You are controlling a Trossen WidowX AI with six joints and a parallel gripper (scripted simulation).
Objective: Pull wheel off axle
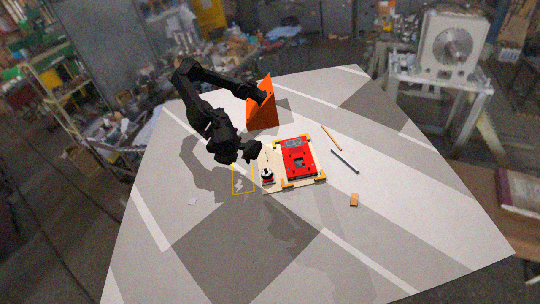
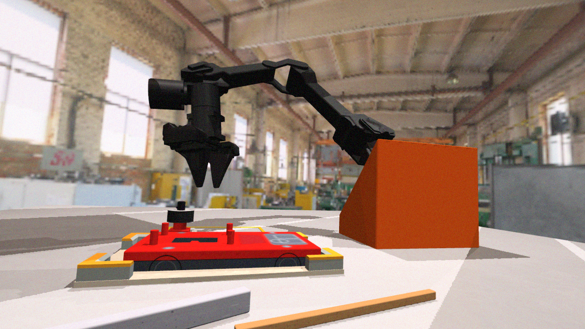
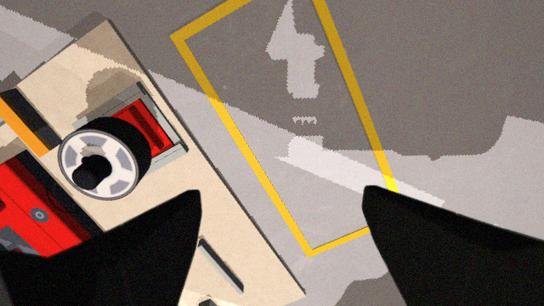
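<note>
My gripper tip is now 80 mm to the right of the black wheel, 50 mm above it and 40 mm short of it. Round my gripper tip: small wooden block 340 mm to the left, 210 mm ahead, 80 mm below; wooden stick 370 mm to the left, 100 mm behind, 80 mm below; grey bar 370 mm to the left, 80 mm below, 40 mm ahead.
</note>
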